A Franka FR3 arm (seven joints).
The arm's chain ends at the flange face. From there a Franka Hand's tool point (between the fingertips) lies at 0.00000 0.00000 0.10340 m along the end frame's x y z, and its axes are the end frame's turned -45 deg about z.
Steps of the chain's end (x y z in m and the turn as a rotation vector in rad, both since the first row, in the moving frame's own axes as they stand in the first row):
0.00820 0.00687 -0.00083 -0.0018 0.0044 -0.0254
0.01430 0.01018 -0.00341 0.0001 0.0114 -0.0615
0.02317 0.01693 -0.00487 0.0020 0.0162 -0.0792
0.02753 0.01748 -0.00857 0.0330 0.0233 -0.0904
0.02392 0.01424 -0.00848 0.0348 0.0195 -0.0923
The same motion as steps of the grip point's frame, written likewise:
0.00114 0.01111 -0.00083 -0.0044 0.0018 -0.0254
0.00378 0.01811 -0.00342 -0.0080 0.0081 -0.0615
0.00578 0.02934 -0.00488 -0.0100 0.0129 -0.0792
0.01118 0.03093 -0.00865 0.0069 0.0398 -0.0904
0.01076 0.02568 -0.00856 0.0108 0.0384 -0.0923

